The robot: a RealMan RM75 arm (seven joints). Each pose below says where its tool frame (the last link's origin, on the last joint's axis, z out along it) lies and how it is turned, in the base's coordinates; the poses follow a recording.
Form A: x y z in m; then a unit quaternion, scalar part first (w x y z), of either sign.
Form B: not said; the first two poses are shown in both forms.
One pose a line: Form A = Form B
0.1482, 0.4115, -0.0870, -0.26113, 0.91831, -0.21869, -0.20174 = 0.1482, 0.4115, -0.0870; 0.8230, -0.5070, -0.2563; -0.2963, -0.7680, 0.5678; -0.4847, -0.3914, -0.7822
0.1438, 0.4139, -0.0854, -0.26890, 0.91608, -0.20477, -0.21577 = 0.1438, 0.4139, -0.0854; 0.8230, -0.4912, -0.2852; -0.2591, -0.7715, 0.5810; -0.5055, -0.4043, -0.7623
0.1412, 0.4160, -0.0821, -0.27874, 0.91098, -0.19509, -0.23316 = 0.1412, 0.4160, -0.0821; 0.8152, -0.4854, -0.3160; -0.2255, -0.7685, 0.5988; -0.5336, -0.4169, -0.7359
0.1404, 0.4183, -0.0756, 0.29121, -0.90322, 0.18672, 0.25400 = 0.1404, 0.4183, -0.0756; 0.8012, -0.4852, -0.3501; -0.1894, -0.7607, 0.6209; -0.5676, -0.4312, -0.7014
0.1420, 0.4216, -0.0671, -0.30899, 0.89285, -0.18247, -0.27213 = 0.1420, 0.4216, -0.0671; 0.7853, -0.4940, -0.3732; -0.1577, -0.7425, 0.6511; -0.5987, -0.4524, -0.6609
